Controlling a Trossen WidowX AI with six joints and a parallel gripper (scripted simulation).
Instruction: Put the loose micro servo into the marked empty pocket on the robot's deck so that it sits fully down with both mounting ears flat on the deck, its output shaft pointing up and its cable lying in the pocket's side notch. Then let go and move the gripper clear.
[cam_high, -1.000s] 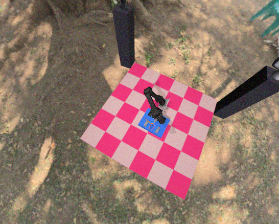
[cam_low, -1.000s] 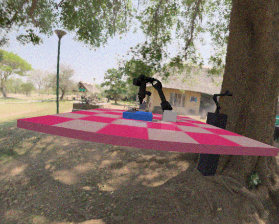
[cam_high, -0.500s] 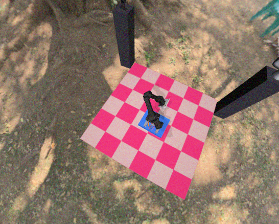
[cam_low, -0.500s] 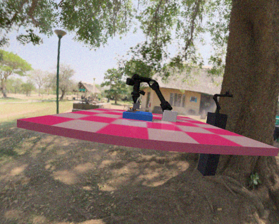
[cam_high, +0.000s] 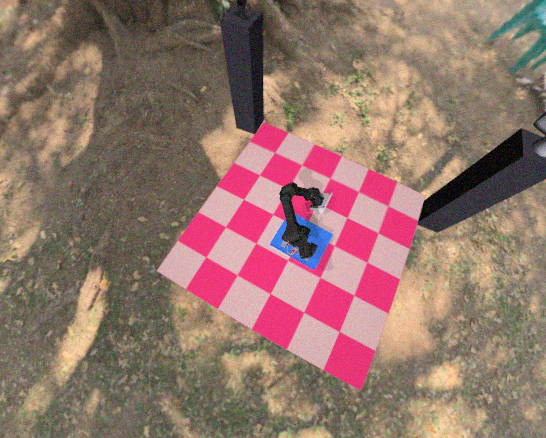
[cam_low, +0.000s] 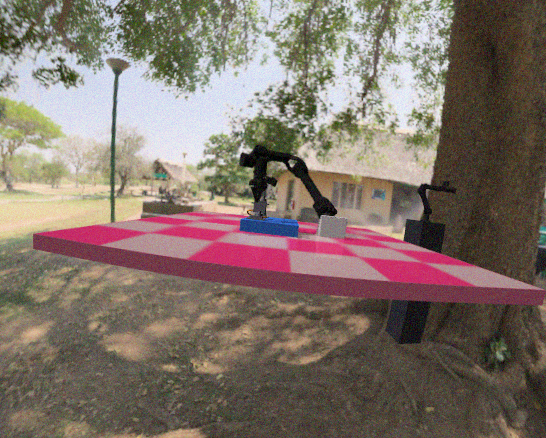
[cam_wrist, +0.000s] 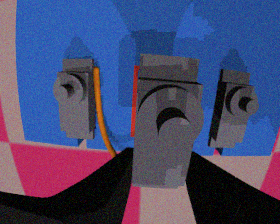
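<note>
My gripper tip is 120 mm past the blue robot deck, 20 mm to the right of it and 100 mm above it.
</note>
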